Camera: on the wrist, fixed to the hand. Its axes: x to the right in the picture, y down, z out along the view.
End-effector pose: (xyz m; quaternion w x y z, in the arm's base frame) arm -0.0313 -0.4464 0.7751 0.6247 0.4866 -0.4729 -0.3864
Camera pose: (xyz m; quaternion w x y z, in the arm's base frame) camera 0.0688 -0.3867 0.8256 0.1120 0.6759 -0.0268 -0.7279
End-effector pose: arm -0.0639 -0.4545 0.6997 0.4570 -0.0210 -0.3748 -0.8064
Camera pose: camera 0.0298 -0.5266 0.6532 0.2830 -0.2243 0.3280 0.8729
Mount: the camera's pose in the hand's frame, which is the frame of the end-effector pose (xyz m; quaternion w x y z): -0.0200 0.0650 -0.1073 0.6928 0.0339 -0.0568 -0.7181
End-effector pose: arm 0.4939 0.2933 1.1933 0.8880 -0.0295 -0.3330 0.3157
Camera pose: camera 0.5126 0.3506 1.0815 0.8240 0.2667 -0.2916 -0.4060
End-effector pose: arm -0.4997 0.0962 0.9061 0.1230 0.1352 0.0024 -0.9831
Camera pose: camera -0.4368 0.0421 0.8099 0.6252 -0.0403 -0.0584 0.7772
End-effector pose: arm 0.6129 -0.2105 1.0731 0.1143 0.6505 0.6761 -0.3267
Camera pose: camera 0.7065 -0.1671 1.1472 0.1391 0.0495 -0.9179 0.3683
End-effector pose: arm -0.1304 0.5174 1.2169 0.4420 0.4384 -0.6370 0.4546
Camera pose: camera -0.1707 0.6374 1.2062 0.5816 0.8020 -0.1362 -0.0058
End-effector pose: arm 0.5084 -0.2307 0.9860 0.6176 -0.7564 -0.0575 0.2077
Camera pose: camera 0.5206 -0.3502 0.9448 0.5994 -0.4500 -0.6110 -0.2547
